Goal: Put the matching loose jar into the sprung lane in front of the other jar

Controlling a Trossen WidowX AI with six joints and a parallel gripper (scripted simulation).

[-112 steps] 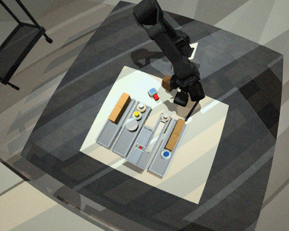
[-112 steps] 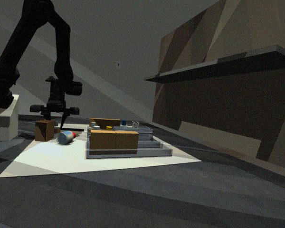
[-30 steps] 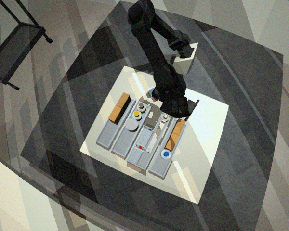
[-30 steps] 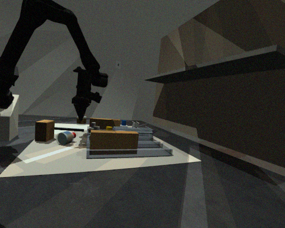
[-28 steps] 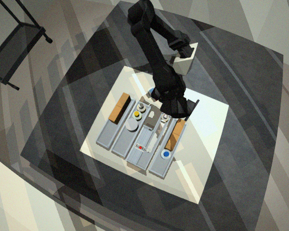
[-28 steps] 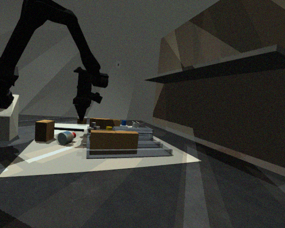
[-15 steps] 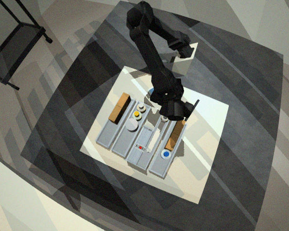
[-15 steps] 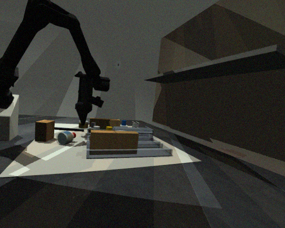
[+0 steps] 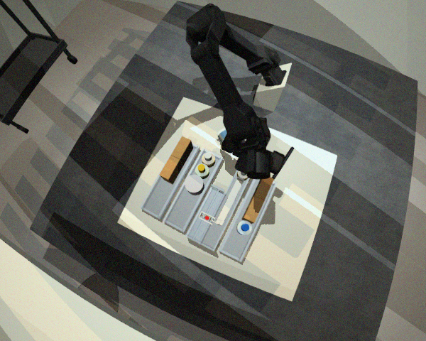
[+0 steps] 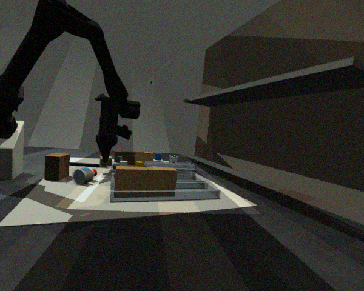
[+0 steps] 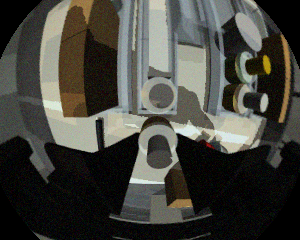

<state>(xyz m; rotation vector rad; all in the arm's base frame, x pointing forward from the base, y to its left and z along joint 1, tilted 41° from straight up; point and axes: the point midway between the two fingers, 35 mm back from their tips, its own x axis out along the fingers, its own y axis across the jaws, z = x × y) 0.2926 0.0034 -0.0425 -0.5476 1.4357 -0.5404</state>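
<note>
The black rod lies 110 mm to the left of my gripper tip, 60 mm behind it and 40 mm below it. Round my gripper tip: brown box (130 mm behind, 60 mm to the right, 10 mm below); then sprung lane (190 mm ahead, 30 mm to the right, 30 mm below); then red mark (230 mm ahead, 40 mm to the right, 20 mm above).
</note>
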